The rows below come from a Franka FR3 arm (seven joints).
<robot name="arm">
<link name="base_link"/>
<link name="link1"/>
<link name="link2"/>
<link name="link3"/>
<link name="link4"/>
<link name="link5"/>
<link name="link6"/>
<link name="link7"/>
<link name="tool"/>
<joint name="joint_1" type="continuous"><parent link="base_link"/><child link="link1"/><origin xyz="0.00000 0.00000 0.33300" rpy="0.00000 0.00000 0.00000"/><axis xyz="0 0 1"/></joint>
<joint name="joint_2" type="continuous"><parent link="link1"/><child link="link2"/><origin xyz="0.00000 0.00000 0.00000" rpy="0.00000 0.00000 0.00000"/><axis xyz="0 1 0"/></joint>
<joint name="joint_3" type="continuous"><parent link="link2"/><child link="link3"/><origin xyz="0.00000 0.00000 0.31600" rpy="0.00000 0.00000 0.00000"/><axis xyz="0 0 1"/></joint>
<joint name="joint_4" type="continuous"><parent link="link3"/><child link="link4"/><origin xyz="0.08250 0.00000 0.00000" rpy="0.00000 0.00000 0.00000"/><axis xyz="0 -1 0"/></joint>
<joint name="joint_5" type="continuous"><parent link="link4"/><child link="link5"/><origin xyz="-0.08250 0.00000 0.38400" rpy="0.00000 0.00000 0.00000"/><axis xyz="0 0 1"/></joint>
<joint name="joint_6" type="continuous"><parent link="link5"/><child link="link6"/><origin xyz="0.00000 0.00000 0.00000" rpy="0.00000 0.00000 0.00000"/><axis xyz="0 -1 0"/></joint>
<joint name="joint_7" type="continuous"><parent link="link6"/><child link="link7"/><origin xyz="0.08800 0.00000 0.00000" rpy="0.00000 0.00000 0.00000"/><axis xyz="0 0 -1"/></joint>
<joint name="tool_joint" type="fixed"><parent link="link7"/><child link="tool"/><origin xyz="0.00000 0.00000 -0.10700" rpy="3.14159 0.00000 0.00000"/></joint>
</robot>
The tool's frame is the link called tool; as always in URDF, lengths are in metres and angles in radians. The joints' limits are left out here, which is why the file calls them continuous.
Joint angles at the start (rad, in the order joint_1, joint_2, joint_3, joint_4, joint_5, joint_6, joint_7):
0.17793, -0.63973, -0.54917, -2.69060, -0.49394, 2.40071, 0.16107
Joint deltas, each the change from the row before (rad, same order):
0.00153, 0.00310, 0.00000, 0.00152, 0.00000, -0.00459, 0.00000
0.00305, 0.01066, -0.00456, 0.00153, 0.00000, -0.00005, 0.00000
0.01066, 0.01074, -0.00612, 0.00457, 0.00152, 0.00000, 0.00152
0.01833, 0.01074, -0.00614, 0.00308, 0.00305, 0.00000, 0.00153
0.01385, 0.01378, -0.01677, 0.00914, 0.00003, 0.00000, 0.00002
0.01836, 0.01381, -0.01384, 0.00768, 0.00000, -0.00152, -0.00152
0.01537, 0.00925, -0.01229, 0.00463, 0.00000, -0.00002, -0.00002
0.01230, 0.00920, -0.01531, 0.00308, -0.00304, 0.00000, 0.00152
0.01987, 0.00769, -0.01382, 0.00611, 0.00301, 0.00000, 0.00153
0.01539, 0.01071, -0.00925, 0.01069, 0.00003, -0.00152, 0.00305
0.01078, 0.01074, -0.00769, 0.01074, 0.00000, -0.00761, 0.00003
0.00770, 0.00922, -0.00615, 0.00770, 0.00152, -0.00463, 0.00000
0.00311, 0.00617, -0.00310, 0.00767, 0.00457, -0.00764, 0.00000
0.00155, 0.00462, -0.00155, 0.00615, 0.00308, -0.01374, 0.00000
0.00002, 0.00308, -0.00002, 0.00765, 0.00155, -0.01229, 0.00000
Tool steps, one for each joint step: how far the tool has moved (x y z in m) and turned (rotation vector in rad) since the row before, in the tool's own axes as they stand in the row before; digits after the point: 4 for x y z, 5 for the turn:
0.0001, -0.0004, 0.0009, -0.00155, -0.00593, -0.00147
0.0002, 0.0002, 0.0036, -0.00147, -0.00958, 0.00007
0.0016, -0.0016, 0.0027, 0.00148, -0.00686, -0.00214
0.0017, -0.0048, 0.0032, 0.00479, -0.00793, -0.00881
0.0024, 0.0017, 0.0033, 0.00191, -0.00782, 0.00303
0.0024, -0.0014, 0.0036, 0.00190, -0.00965, -0.00604
0.0015, -0.0011, 0.0029, 0.00288, -0.00657, -0.00338
0.0006, 0.0009, 0.0038, 0.00090, -0.00857, 0.00121
0.0023, -0.0020, 0.0020, 0.00617, -0.00429, -0.00185
0.0036, -0.0011, 0.0009, -0.00071, -0.00293, -0.00141
0.0027, 0.0002, 0.0012, -0.00348, -0.00866, -0.00144
0.0020, 0.0003, 0.0014, -0.00197, -0.00706, 0.00043
0.0016, 0.0012, 0.0002, -0.00088, -0.00708, 0.00470
0.0004, 0.0011, 0.0006, -0.00265, -0.01261, 0.00344
0.0011, 0.0015, -0.0008, -0.00368, -0.00790, 0.00314

